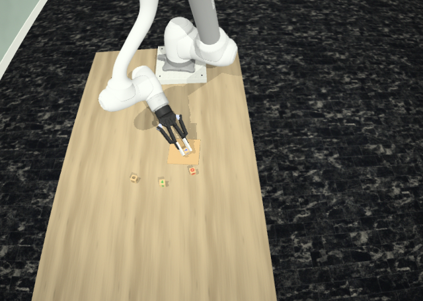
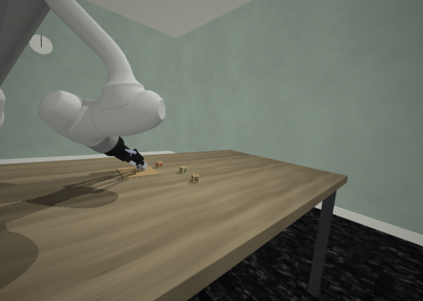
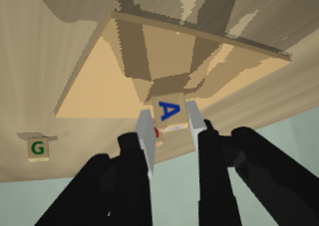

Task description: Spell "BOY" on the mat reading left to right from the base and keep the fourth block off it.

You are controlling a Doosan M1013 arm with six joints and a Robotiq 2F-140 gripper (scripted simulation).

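My gripper is now 4 cm above the tan square mat.
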